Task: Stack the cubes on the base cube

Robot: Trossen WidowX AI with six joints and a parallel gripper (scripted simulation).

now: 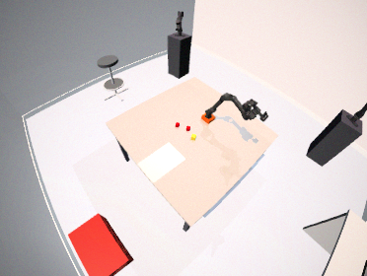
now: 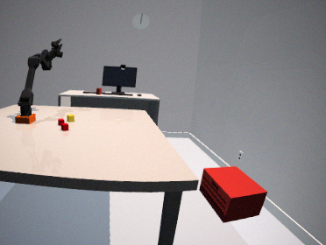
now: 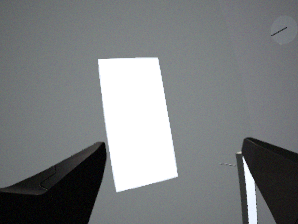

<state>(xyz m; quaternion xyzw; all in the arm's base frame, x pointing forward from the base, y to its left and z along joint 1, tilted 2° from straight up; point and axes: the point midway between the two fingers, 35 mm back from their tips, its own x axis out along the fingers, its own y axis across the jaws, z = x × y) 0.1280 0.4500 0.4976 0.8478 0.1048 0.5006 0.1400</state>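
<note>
The yellow cube is 55 cm below my gripper tip, 41 cm to the right of it and 17 cm ahead of it.
</note>
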